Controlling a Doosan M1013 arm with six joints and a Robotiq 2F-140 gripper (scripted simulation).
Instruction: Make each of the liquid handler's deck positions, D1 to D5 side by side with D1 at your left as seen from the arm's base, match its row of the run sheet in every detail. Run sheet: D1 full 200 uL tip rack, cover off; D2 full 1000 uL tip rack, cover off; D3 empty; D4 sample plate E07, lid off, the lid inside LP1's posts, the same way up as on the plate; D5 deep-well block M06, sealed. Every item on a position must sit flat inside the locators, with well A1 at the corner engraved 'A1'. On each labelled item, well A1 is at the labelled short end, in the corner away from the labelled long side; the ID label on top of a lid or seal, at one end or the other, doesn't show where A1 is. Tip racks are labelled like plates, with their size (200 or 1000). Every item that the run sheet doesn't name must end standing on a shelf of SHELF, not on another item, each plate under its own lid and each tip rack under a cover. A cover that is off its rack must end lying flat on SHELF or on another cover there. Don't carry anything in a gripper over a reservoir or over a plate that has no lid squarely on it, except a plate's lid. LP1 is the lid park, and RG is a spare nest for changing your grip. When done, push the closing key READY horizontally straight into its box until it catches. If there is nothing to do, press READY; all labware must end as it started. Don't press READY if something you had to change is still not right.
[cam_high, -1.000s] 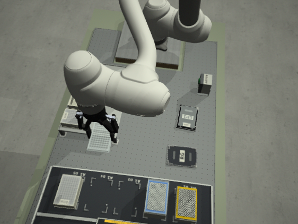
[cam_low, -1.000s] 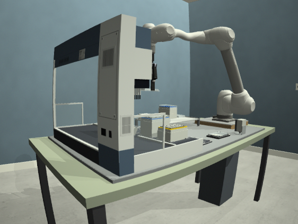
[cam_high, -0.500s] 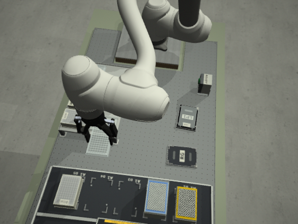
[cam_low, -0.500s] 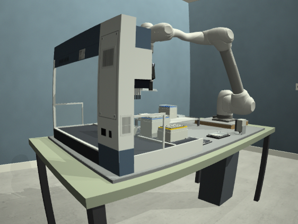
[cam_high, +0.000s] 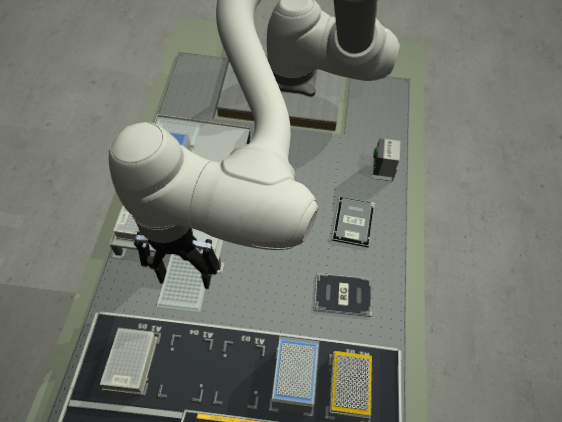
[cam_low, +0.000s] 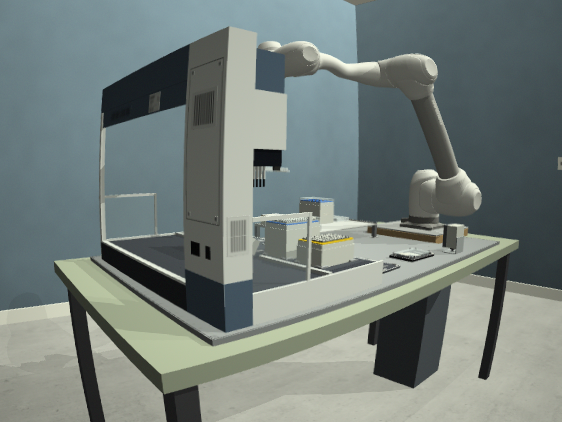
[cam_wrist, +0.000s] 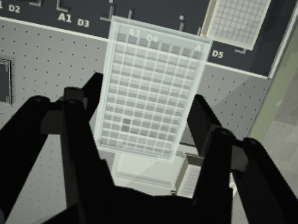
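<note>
My gripper is now 13 cm short of the deep-well block M06, 12 cm to the left of it and 23 cm above it. The rest, counted from my hand: yellow-rimmed tip rack: 10 cm ahead, 37 cm to the left, 21 cm below; then blue-rimmed tip rack: 10 cm ahead, 24 cm to the left, 18 cm below; then clear sample plate: 2 cm below.
</note>
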